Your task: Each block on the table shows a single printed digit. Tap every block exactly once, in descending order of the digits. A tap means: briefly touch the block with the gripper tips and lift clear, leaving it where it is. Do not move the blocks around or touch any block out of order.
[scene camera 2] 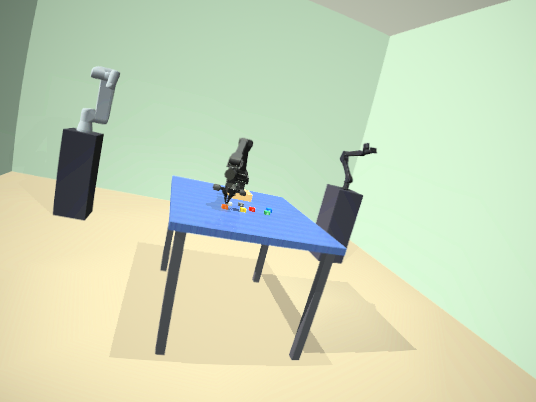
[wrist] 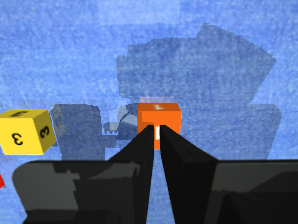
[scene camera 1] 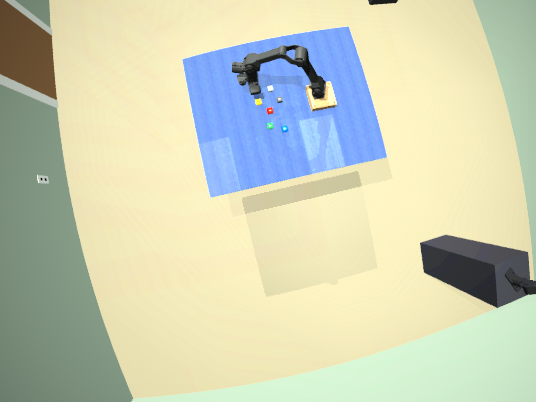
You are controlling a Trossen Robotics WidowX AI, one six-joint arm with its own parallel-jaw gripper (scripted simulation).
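There is an orange block in the scene. As for my gripper, it is shut, and it holds nothing.
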